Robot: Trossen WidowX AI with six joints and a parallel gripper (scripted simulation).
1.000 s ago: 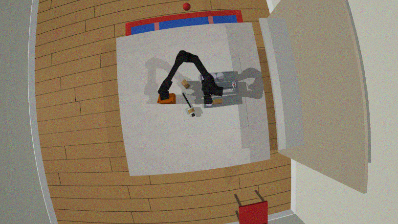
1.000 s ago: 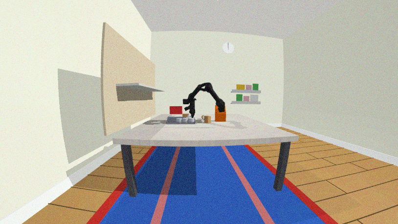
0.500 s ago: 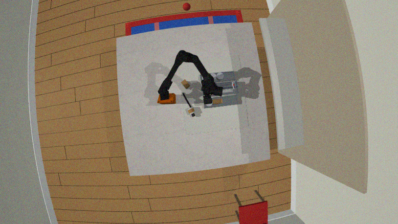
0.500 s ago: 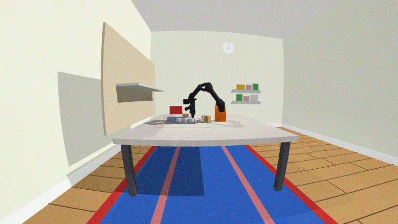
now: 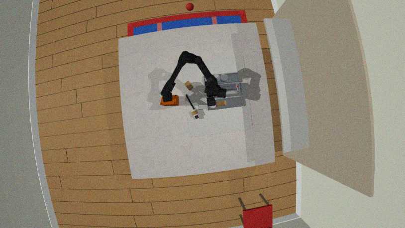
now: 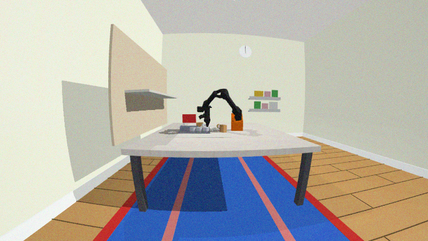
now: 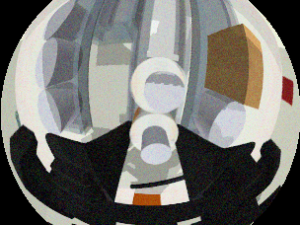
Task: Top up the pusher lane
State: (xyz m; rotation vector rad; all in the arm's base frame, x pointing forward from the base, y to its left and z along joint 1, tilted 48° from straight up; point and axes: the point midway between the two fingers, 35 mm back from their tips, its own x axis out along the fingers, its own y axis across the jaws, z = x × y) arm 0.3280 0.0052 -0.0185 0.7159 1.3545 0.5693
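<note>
Now: gripper tip 16 cm past the dark-handled tool, 3 cm to the left of it and 3 cm above it. The rest, counted from my gripper tip: wall shelf: 51 cm ahead, 34 cm above, 3 cm to the right.
</note>
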